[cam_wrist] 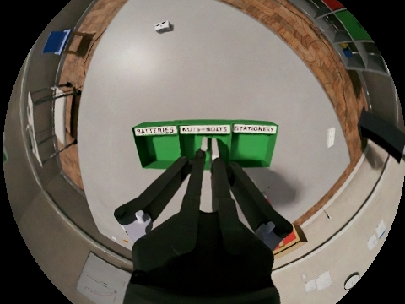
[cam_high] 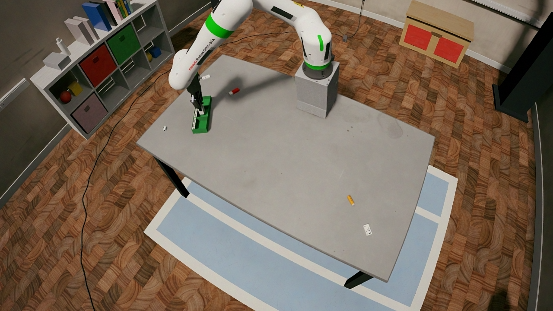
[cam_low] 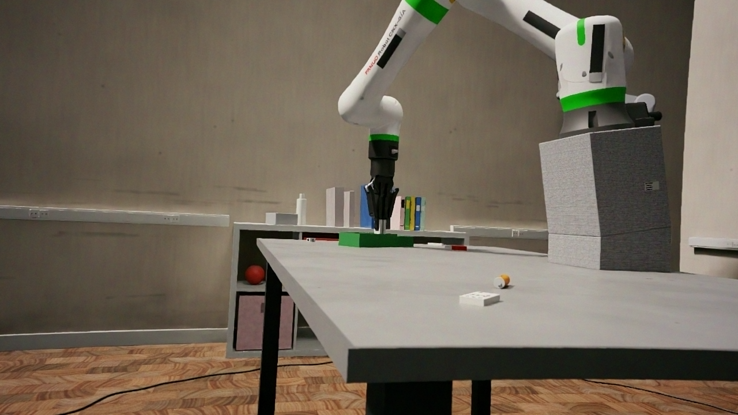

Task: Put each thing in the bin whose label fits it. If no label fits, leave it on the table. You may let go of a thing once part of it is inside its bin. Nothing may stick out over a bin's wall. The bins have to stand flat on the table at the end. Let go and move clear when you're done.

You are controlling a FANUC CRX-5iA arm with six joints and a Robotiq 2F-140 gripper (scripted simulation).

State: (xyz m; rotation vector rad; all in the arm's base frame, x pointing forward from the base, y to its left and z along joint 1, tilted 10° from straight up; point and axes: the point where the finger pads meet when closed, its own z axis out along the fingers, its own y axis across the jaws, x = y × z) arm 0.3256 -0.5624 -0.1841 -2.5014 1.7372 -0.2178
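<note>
Right now my hand is 22 cm past the red piece, 8 cm to the right of it and 4 cm above it. Also, from my hand: orange cylinder: 92 cm to the left, 17 cm ahead, 4 cm below.
</note>
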